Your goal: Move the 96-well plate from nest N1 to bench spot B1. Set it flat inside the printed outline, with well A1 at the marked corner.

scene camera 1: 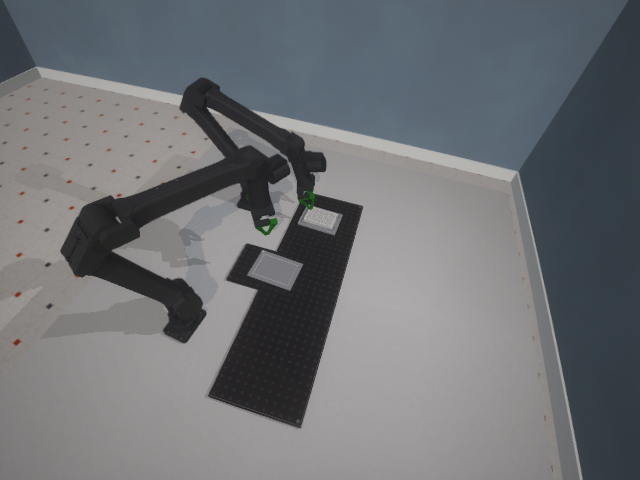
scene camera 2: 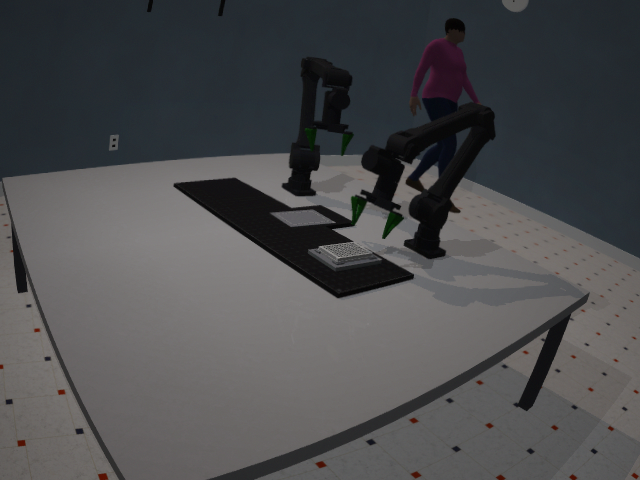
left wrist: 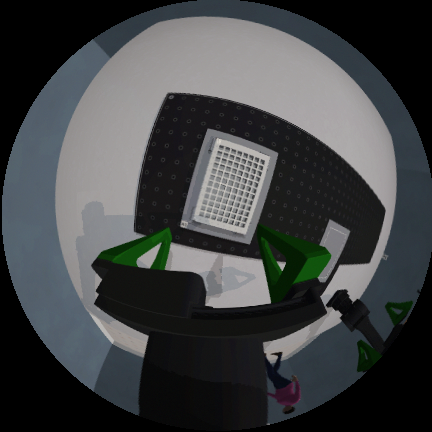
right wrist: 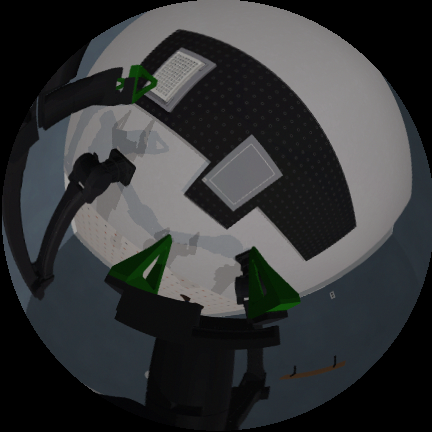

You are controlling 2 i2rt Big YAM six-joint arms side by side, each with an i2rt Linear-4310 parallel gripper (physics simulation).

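Frame: origin at the left arm's base, x ahead, y left, z up, level; centimetres.
Seen in the pictures: left gripper, fingertip midpoint: [scene camera 1: 311,201] [scene camera 2: 368,231] [left wrist: 212,230] [right wrist: 139,81]; right gripper, fingertip midpoint: [scene camera 1: 263,223] [scene camera 2: 327,153] [right wrist: 210,244]; left arm's base, link origin: [scene camera 2: 424,250] [right wrist: 120,166]; right arm's base, link origin: [scene camera 1: 185,323] [scene camera 2: 298,191] [left wrist: 336,296].
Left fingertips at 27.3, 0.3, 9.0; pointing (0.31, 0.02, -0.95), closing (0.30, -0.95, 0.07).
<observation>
Pixels of each thing's top centre, then the offset from my left fingertips to it, as dx, dy, dz. "spot": a spot on its surface instead. Level surfaces: height alone.
- white 96-well plate, top centre: [left wrist: 232,186] [scene camera 2: 346,249] [right wrist: 170,72] [scene camera 1: 321,216] +5.3, -1.6, -5.1
- small A1 label, surface spot: [left wrist: 184,224] spot: -2.3, +3.9, -6.5
- Bench spot B1, surface spot: [right wrist: 242,172] [scene camera 2: 301,218] [scene camera 1: 278,268] spot: -2.1, -31.3, -7.6
- black perforated board, surface height: dz -7.7
- pale table, surface height: dz -9.0
The white 96-well plate [scene camera 1: 320,218] [scene camera 2: 346,251] [left wrist: 232,187] [right wrist: 178,75] sits in the grey nest N1 [scene camera 1: 333,230] [left wrist: 201,172]. In the left wrist view, a small A1 label [left wrist: 184,224] marks the nest's lower-left corner. Bench spot B1 [scene camera 1: 275,270] [scene camera 2: 303,217] [left wrist: 336,240] [right wrist: 242,172] is a bare grey pad with a thin printed outline. My left gripper [scene camera 1: 309,205] [scene camera 2: 369,230] [left wrist: 212,230] is open and empty, above and towards the arm-base side of the plate. My right gripper [scene camera 1: 266,232] [scene camera 2: 327,152] [right wrist: 210,244] is open and empty, high above the table.
A black perforated board [scene camera 1: 289,335] [scene camera 2: 232,206] [left wrist: 160,165] [right wrist: 310,200] lies on the pale table [scene camera 1: 413,310] [scene camera 2: 180,310] and carries the nest and B1. The two arms are close together in scene camera 1. A person in pink [scene camera 2: 444,72] stands behind the table.
</observation>
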